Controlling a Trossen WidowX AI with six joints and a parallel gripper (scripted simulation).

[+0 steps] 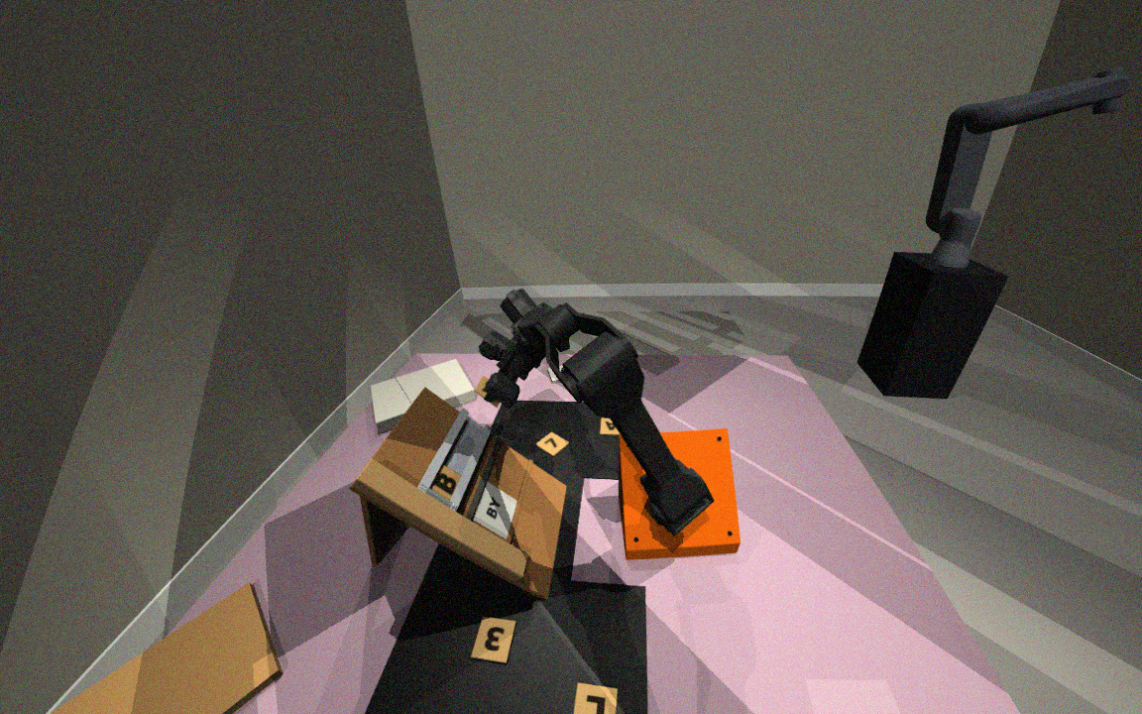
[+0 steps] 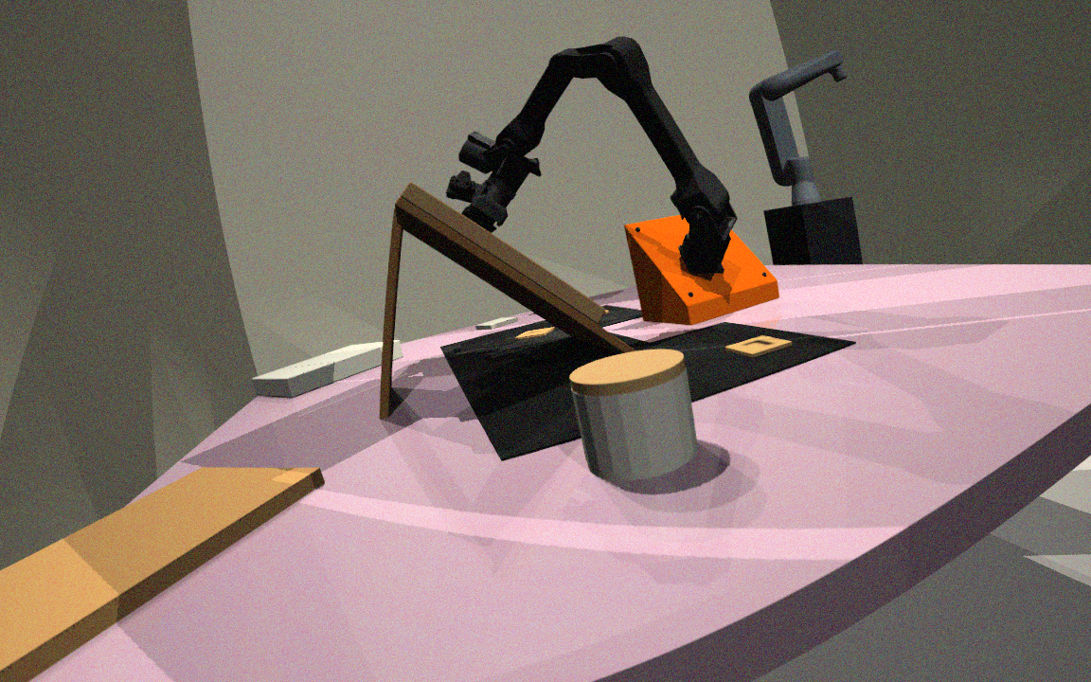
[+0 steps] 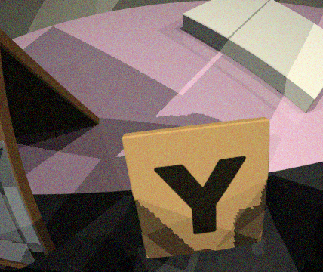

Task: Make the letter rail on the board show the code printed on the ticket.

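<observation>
The b tile is 20 mm behind my gripper tip and 250 mm to the left of it. Round my gripper tip: y tile (right at my gripper tip); then white ticket (80 mm behind, 230 mm to the left, 80 mm below); then 7 tile (110 mm behind, 40 mm to the right, 180 mm below).
</observation>
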